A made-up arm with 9 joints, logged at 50 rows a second.
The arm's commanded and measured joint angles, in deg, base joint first. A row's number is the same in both.
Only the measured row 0 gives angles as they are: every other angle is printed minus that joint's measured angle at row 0.
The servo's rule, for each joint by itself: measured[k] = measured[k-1] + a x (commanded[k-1-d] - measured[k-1]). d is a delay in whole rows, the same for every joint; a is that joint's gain. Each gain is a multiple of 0.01, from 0.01 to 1. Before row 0 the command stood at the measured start. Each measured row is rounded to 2 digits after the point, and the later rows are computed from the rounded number. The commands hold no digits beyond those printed.
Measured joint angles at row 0: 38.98 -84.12 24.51 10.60 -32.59 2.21 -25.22 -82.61 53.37
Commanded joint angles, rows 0 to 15: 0.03 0.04 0.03 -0.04 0.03 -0.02 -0.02 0.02 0.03; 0.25 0.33 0.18 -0.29 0.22 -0.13 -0.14 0.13 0.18; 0.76 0.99 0.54 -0.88 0.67 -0.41 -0.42 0.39 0.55; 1.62 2.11 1.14 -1.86 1.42 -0.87 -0.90 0.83 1.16; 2.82 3.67 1.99 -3.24 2.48 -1.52 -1.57 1.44 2.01; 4.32 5.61 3.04 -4.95 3.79 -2.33 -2.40 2.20 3.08; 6.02 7.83 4.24 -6.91 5.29 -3.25 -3.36 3.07 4.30; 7.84 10.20 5.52 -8.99 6.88 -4.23 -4.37 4.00 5.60; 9.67 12.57 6.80 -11.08 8.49 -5.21 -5.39 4.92 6.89; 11.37 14.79 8.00 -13.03 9.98 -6.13 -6.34 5.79 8.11; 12.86 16.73 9.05 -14.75 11.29 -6.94 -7.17 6.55 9.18; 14.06 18.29 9.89 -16.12 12.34 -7.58 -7.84 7.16 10.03; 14.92 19.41 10.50 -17.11 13.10 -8.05 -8.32 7.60 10.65; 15.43 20.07 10.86 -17.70 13.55 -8.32 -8.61 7.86 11.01; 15.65 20.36 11.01 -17.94 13.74 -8.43 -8.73 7.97 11.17; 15.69 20.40 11.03 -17.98 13.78 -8.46 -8.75 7.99 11.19
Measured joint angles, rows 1 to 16: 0.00 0.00 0.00 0.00 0.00 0.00 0.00 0.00 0.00; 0.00 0.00 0.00 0.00 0.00 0.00 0.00 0.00 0.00; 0.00 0.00 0.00 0.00 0.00 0.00 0.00 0.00 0.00; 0.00 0.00 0.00 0.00 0.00 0.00 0.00 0.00 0.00; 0.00 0.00 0.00 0.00 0.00 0.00 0.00 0.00 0.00; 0.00 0.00 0.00 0.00 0.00 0.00 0.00 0.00 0.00; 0.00 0.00 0.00 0.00 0.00 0.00 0.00 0.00 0.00; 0.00 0.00 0.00 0.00 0.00 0.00 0.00 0.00 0.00; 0.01 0.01 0.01 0.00 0.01 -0.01 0.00 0.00 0.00; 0.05 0.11 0.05 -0.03 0.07 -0.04 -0.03 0.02 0.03; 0.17 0.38 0.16 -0.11 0.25 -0.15 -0.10 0.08 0.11; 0.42 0.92 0.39 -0.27 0.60 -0.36 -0.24 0.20 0.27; 0.83 1.77 0.76 -0.54 1.16 -0.70 -0.48 0.40 0.53; 1.42 2.96 1.28 -0.94 1.95 -1.17 -0.83 0.69 0.91; 2.20 4.47 1.96 -1.48 2.95 -1.77 -1.29 1.07 1.42; 3.16 6.25 2.78 -2.16 4.13 -2.48 -1.84 1.54 2.05
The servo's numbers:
d 8
a 0.17 0.31 0.23 0.09 0.30 0.29 0.18 0.16 0.15

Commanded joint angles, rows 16 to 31: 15.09 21.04 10.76 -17.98 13.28 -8.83 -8.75 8.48 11.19; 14.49 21.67 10.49 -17.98 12.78 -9.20 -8.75 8.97 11.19; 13.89 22.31 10.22 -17.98 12.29 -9.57 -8.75 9.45 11.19; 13.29 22.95 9.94 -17.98 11.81 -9.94 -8.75 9.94 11.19; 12.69 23.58 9.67 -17.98 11.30 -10.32 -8.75 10.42 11.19; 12.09 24.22 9.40 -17.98 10.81 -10.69 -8.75 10.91 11.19; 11.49 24.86 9.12 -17.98 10.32 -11.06 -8.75 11.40 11.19; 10.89 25.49 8.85 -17.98 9.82 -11.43 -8.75 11.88 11.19; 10.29 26.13 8.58 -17.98 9.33 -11.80 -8.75 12.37 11.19; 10.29 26.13 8.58 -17.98 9.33 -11.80 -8.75 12.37 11.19; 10.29 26.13 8.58 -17.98 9.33 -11.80 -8.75 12.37 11.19; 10.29 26.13 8.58 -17.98 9.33 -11.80 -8.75 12.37 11.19; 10.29 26.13 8.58 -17.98 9.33 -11.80 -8.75 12.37 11.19; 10.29 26.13 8.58 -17.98 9.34 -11.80 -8.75 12.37 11.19; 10.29 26.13 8.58 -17.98 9.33 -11.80 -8.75 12.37 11.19; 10.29 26.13 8.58 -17.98 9.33 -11.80 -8.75 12.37 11.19
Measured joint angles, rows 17 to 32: 4.27 8.21 3.70 -2.96 5.44 -3.27 -2.48 2.08 2.78; 5.48 10.25 4.69 -3.87 6.80 -4.10 -3.17 2.67 3.58; 6.73 12.26 5.69 -4.85 8.15 -4.92 -3.89 3.29 4.42; 7.98 14.13 6.66 -5.86 9.41 -5.69 -4.60 3.91 5.26; 9.16 15.77 7.54 -6.87 10.52 -6.37 -5.27 4.50 6.07; 10.23 17.10 8.30 -7.84 11.43 -6.94 -5.87 5.04 6.81; 11.15 18.11 8.92 -8.75 12.12 -7.37 -6.38 5.51 7.46; 11.92 18.82 9.41 -9.58 12.62 -7.69 -6.81 5.91 8.02; 12.46 19.51 9.72 -10.34 12.82 -8.02 -7.16 6.32 8.50; 12.81 20.18 9.90 -11.03 12.81 -8.36 -7.45 6.74 8.90; 12.99 20.84 9.97 -11.66 12.65 -8.71 -7.68 7.17 9.24; 13.04 21.49 9.96 -12.23 12.40 -9.07 -7.87 7.61 9.53; 12.98 22.14 9.89 -12.75 12.07 -9.43 -8.03 8.06 9.78; 12.83 22.78 9.78 -13.22 11.69 -9.80 -8.16 8.52 9.99; 12.60 23.42 9.63 -13.65 11.28 -10.17 -8.27 8.98 10.17; 12.31 24.06 9.45 -14.04 10.84 -10.54 -8.36 9.44 10.32
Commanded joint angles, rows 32 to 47: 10.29 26.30 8.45 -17.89 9.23 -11.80 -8.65 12.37 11.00; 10.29 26.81 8.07 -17.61 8.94 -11.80 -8.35 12.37 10.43; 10.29 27.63 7.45 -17.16 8.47 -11.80 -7.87 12.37 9.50; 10.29 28.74 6.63 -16.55 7.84 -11.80 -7.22 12.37 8.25; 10.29 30.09 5.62 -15.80 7.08 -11.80 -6.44 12.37 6.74; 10.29 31.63 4.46 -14.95 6.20 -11.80 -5.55 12.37 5.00; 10.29 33.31 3.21 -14.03 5.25 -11.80 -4.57 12.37 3.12; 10.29 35.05 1.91 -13.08 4.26 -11.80 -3.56 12.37 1.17; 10.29 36.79 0.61 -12.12 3.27 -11.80 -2.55 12.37 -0.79; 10.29 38.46 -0.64 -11.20 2.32 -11.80 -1.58 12.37 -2.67; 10.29 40.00 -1.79 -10.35 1.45 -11.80 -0.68 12.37 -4.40; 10.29 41.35 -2.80 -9.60 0.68 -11.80 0.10 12.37 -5.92; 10.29 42.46 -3.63 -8.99 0.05 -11.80 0.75 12.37 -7.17; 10.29 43.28 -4.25 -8.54 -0.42 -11.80 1.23 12.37 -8.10; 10.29 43.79 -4.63 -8.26 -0.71 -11.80 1.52 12.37 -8.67; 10.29 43.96 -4.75 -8.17 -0.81 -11.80 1.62 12.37 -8.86
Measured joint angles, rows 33 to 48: 11.97 24.70 9.25 -14.39 10.39 -10.91 -8.43 9.91 10.45; 11.68 25.14 9.10 -14.71 10.07 -11.17 -8.49 10.30 10.56; 11.44 25.45 8.98 -15.00 9.85 -11.35 -8.54 10.63 10.65; 11.24 25.66 8.89 -15.27 9.69 -11.48 -8.58 10.91 10.73; 11.08 25.81 8.82 -15.51 9.58 -11.57 -8.61 11.14 10.80; 10.95 25.91 8.76 -15.73 9.51 -11.64 -8.64 11.34 10.86; 10.84 25.98 8.72 -15.93 9.46 -11.69 -8.66 11.50 10.91; 10.75 26.03 8.69 -16.11 9.42 -11.72 -8.68 11.64 10.95; 10.67 26.11 8.63 -16.27 9.36 -11.74 -8.67 11.76 10.96; 10.61 26.33 8.50 -16.39 9.23 -11.76 -8.61 11.86 10.88; 10.56 26.73 8.26 -16.46 9.00 -11.77 -8.48 11.94 10.67; 10.51 27.35 7.89 -16.47 8.65 -11.78 -8.25 12.01 10.31; 10.47 28.20 7.37 -16.41 8.18 -11.79 -7.92 12.07 9.77; 10.44 29.26 6.70 -16.28 7.59 -11.79 -7.49 12.12 9.05; 10.41 30.52 5.90 -16.08 6.89 -11.79 -6.96 12.16 8.16; 10.39 31.92 4.98 -15.81 6.10 -11.79 -6.35 12.19 7.11
